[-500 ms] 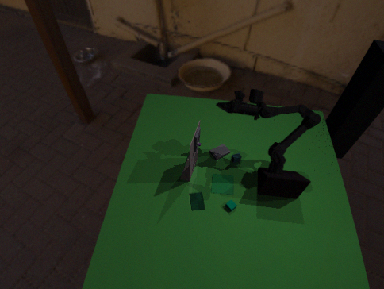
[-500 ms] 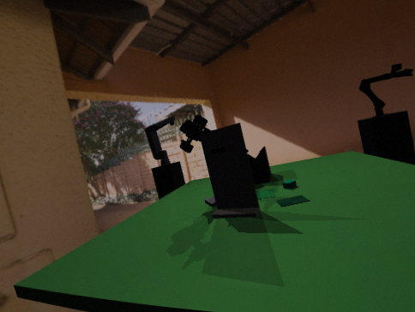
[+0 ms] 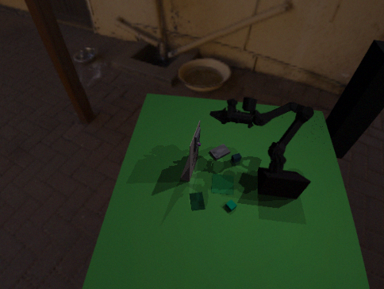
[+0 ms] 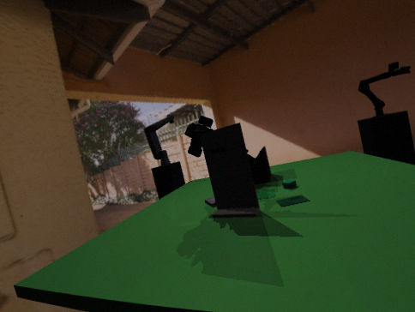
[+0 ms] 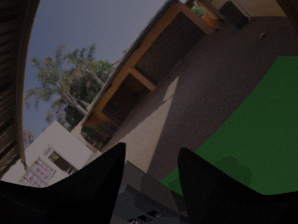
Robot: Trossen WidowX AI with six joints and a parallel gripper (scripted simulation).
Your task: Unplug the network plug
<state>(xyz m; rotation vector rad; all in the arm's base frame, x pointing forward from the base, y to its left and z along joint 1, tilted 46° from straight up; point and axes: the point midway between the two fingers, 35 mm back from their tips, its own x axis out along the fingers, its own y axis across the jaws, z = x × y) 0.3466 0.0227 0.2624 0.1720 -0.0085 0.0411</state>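
The plug is 130 mm to the left of my gripper tip, 80 mm below it and 50 mm ahead of it. From my gripper tip the other things lie so: upright panel 180 mm below, 120 mm to the left, 60 mm ahead; then grey flat tile 320 mm below, 80 mm behind, 10 mm to the right; then green patch 320 mm below, 210 mm to the left, 110 mm behind.
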